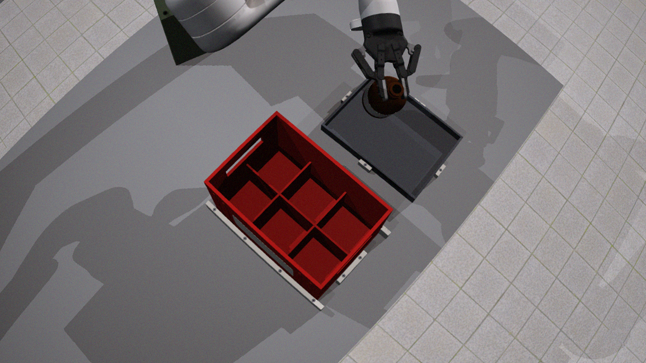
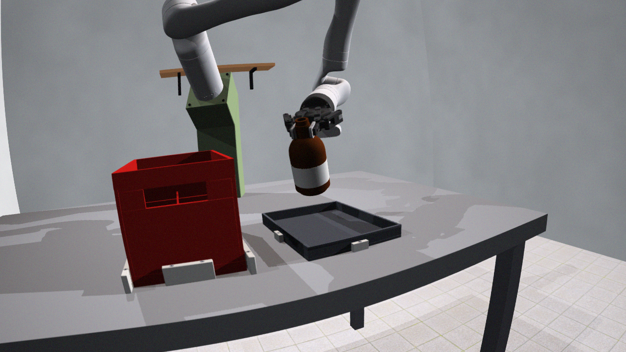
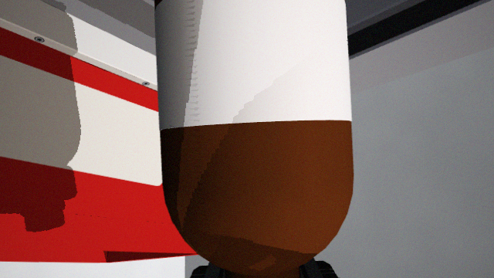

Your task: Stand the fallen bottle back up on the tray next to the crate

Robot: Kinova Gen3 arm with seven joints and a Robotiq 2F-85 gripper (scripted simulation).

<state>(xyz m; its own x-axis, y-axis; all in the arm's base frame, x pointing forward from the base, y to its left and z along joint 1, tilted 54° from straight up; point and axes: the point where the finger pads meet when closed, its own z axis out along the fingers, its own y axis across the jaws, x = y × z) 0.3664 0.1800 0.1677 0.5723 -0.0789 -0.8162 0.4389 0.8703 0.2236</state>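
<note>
Now: hand 1 cm past the bottle, 1 cm to the right of it and 5 cm above it. Also, from my hand: red crate 2 cm behind, 26 cm to the right, 12 cm below; tray 3 cm ahead, 2 cm to the left, 19 cm below.
</note>
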